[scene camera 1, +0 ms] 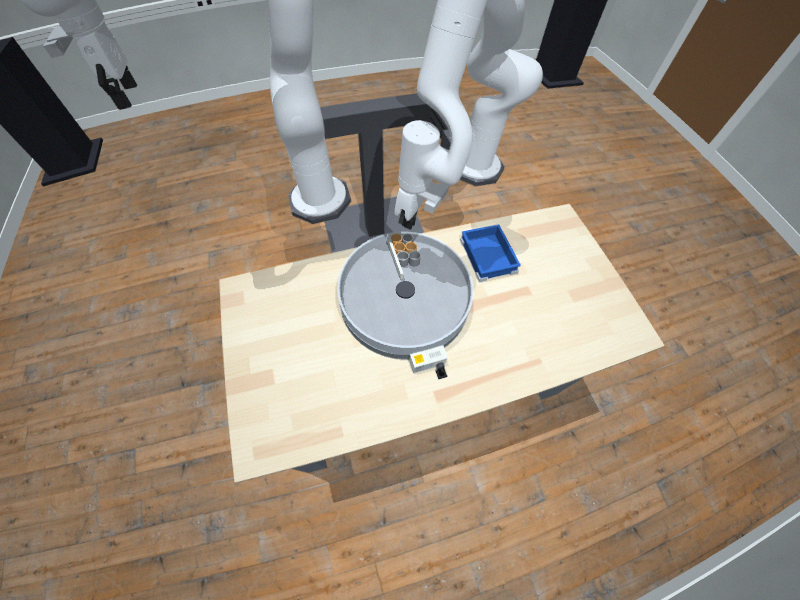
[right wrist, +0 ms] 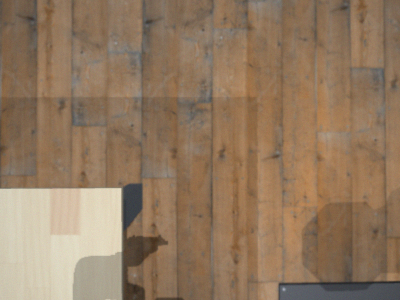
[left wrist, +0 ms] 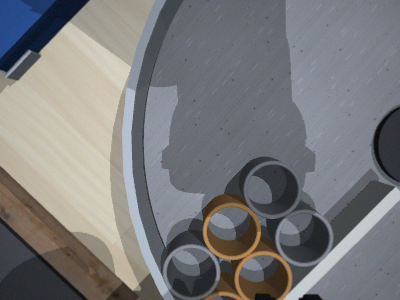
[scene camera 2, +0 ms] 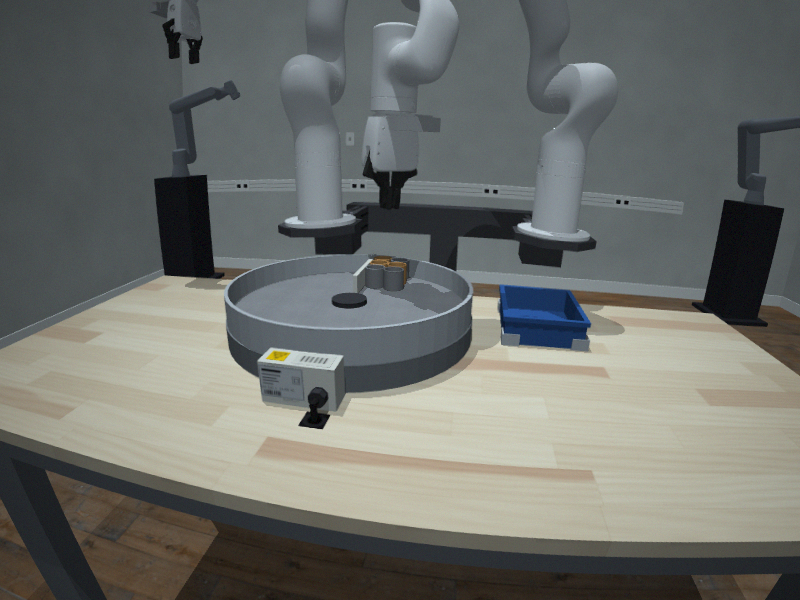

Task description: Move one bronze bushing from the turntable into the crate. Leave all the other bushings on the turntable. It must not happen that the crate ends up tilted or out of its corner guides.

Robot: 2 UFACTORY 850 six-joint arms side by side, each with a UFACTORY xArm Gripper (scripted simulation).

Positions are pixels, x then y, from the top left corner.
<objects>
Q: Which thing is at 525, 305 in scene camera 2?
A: A blue crate.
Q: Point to a grey bushing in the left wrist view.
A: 317, 247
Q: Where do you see a grey bushing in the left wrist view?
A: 289, 200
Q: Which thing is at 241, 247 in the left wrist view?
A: A bronze bushing.
</objects>
